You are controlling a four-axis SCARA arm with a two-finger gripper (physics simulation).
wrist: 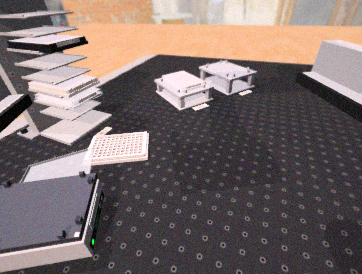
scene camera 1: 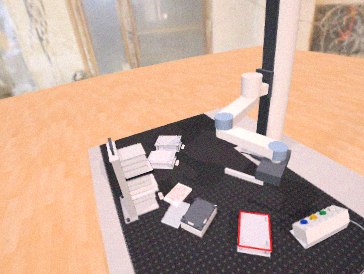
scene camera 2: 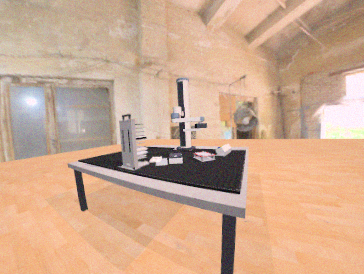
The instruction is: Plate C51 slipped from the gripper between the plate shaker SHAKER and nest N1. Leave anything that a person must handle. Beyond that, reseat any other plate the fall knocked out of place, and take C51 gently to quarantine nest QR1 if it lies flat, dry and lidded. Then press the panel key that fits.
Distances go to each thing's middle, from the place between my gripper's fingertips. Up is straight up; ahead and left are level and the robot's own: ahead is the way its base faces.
Right now my hand is 21 cm above the shaker (scene camera 1: 198,217), 20 cm short of it and 3 cm to the right of it. The rest, counted from my hand: well plate (wrist: 108,149) 23 cm below, 22 cm ahead, 16 cm to the right; then flat lid (wrist: 71,164) 27 cm ahead, 23 cm below, 5 cm to the right.
